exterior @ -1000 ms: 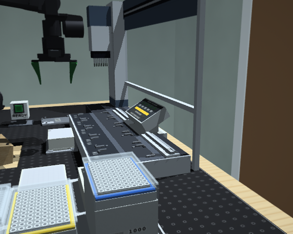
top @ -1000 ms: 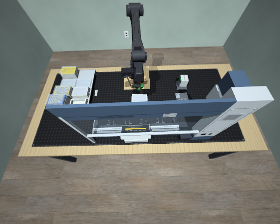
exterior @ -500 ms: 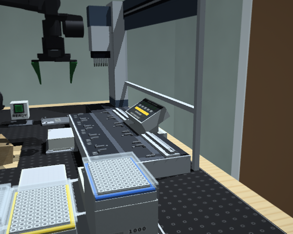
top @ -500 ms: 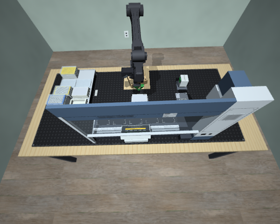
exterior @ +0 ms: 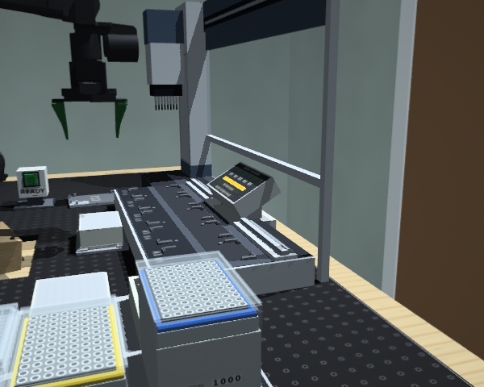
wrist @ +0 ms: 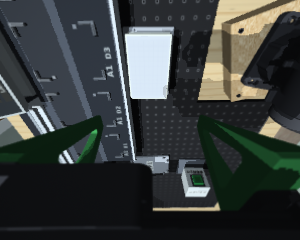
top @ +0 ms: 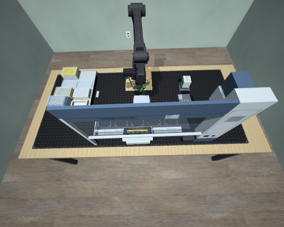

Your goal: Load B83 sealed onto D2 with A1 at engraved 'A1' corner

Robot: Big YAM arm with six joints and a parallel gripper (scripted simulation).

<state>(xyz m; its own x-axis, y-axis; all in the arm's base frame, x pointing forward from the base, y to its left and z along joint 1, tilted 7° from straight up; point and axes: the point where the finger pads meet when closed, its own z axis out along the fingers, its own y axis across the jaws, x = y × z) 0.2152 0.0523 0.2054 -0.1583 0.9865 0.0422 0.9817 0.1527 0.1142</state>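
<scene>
My gripper is now 230 mm above the regrip nest. Also, from my hand: blue gantry beam 340 mm ahead, 280 mm above, 70 mm to the left; then flat grey plate 370 mm to the left, 230 mm below, 60 mm behind; then ready key 320 mm to the left, 220 mm behind, 150 mm below.
</scene>
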